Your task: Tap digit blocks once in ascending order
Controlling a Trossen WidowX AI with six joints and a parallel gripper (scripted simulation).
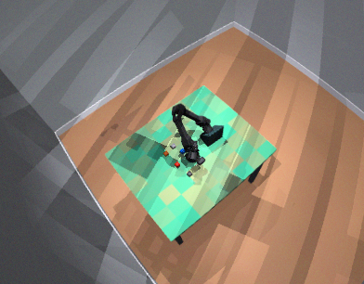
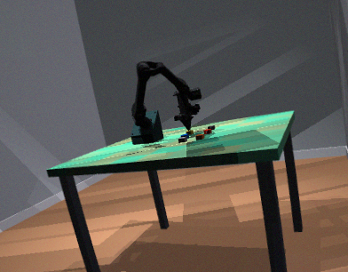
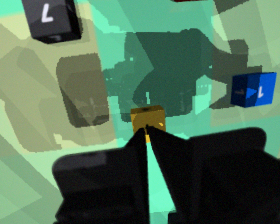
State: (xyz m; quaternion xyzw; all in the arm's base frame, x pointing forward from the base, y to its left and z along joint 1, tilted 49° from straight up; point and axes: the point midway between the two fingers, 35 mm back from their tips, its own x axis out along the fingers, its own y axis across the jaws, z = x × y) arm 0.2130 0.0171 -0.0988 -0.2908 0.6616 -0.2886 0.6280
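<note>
Now: gripper tip 10 mm above the yellow block. Round my gripper tip: blue block (120 mm to the right, 30 mm ahead, 10 mm below); then black block (100 mm ahead, 70 mm to the left, 10 mm below); then red block (130 mm ahead, 50 mm to the right, 10 mm below).
</note>
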